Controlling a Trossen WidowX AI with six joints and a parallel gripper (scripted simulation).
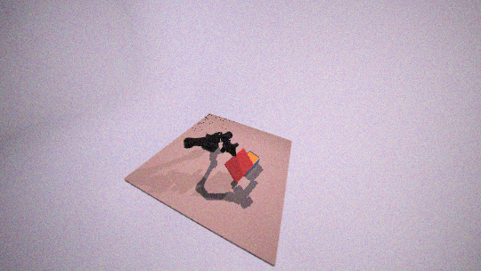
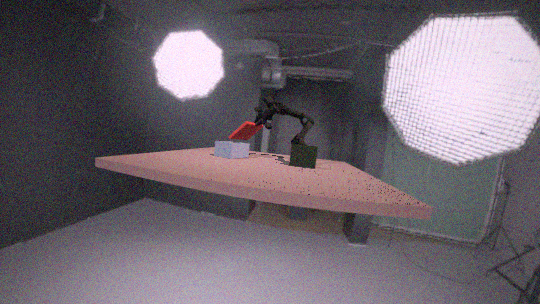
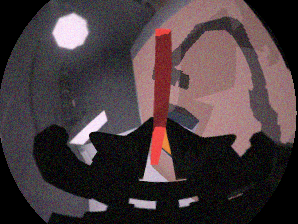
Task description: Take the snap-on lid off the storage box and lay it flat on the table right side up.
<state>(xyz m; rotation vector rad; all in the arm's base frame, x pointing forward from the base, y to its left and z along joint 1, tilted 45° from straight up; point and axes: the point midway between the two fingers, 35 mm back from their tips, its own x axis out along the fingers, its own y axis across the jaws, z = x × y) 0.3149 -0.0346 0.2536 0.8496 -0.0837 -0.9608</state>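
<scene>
My gripper tip is now 6 cm short of the red lid, 3 cm to the left of it and 5 cm above it. Also, from my gripper tip: grey storage box 12 cm ahead, 14 cm to the left, 19 cm below.
</scene>
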